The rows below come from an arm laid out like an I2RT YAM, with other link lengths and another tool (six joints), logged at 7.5 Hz.
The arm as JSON. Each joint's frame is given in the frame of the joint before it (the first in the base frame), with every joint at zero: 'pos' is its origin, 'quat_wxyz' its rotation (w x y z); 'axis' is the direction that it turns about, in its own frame. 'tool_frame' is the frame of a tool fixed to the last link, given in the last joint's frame.
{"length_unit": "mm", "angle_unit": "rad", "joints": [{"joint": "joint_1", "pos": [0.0, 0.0, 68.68], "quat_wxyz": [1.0, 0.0, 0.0, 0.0], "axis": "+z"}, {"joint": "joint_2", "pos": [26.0, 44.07, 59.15], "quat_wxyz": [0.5, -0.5, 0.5, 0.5], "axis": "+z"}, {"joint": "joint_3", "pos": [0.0, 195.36, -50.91], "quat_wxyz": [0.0, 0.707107, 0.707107, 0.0], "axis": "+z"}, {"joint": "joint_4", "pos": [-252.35, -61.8, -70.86], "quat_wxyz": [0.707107, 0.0, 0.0, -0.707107], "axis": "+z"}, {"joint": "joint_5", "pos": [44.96, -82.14, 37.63], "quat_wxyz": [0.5, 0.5, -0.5, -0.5], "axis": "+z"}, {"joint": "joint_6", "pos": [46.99, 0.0, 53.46], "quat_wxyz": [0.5, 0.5, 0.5, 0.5], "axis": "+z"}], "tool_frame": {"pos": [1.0, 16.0, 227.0], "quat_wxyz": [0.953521, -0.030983, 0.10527, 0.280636]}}
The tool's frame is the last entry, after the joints.
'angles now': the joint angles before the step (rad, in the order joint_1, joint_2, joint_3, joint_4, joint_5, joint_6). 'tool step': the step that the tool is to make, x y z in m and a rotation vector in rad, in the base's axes. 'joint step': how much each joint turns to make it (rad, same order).
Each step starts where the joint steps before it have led.
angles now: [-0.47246, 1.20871, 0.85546, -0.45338, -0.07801, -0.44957]
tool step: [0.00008, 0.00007, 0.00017, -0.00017, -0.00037, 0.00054]
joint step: [-0.00001, -0.00041, 0.00000, -0.00003, -0.00039, -0.00038]
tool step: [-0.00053, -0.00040, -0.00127, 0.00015, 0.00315, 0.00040]
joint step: [-0.00150, 0.00308, 0.00000, 0.00003, -0.00037, -0.00228]
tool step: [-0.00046, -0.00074, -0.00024, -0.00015, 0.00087, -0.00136]
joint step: [-0.00194, 0.00037, 0.00001, -0.00041, -0.00001, -0.00079]
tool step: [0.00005, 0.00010, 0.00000, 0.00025, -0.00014, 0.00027]
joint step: [0.00002, 0.00000, -0.00002, 0.00004, -0.00038, 0.00001]
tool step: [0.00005, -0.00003, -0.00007, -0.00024, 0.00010, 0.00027]
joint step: [0.00001, 0.00038, 0.00001, 0.00036, 0.00001, -0.00037]
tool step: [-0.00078, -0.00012, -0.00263, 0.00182, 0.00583, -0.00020]
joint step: [-0.00078, 0.00652, 0.00001, 0.00041, 0.00037, -0.00115]
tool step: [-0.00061, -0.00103, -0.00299, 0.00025, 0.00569, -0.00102]
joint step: [-0.00192, 0.00873, -0.00042, 0.00380, 0.00113, -0.00230]
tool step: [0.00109, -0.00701, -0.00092, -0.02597, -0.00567, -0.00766]
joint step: [-0.00035, 0.00077, -0.01714, 0.03432, 0.01987, -0.00875]
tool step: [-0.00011, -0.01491, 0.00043, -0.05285, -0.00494, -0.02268]
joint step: [-0.00002, 0.00041, -0.02402, 0.05266, 0.04767, -0.01527]
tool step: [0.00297, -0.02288, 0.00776, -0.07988, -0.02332, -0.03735]
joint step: [0.00001, 0.00151, -0.02748, 0.08698, 0.06829, -0.01869]
